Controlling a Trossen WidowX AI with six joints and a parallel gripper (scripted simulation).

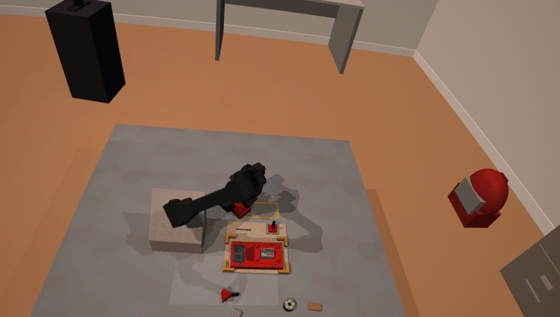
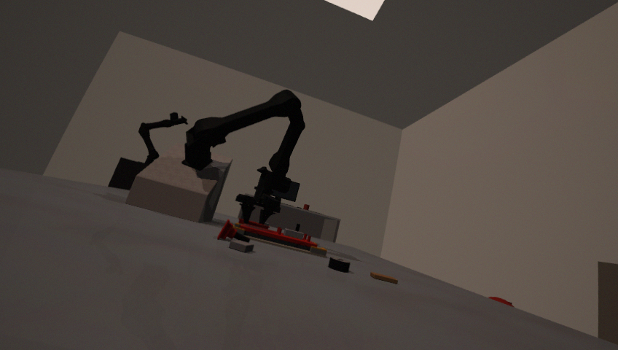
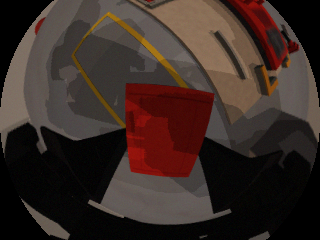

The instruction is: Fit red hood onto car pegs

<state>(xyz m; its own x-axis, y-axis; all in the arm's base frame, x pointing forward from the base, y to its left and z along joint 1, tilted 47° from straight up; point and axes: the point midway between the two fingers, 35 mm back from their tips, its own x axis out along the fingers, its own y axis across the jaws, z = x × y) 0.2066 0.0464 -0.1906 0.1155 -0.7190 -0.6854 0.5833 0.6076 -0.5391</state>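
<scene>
Right now my gripper tip is 15 cm short of the grey engine block, 21 cm to the left of it and 1 cm below it. The rest, counted from my gripper tip: red hood: 1 cm above; then black post: 16 cm ahead, 9 cm to the right, 3 cm above; then grey cube: 1 cm ahead, 17 cm to the left.
</scene>
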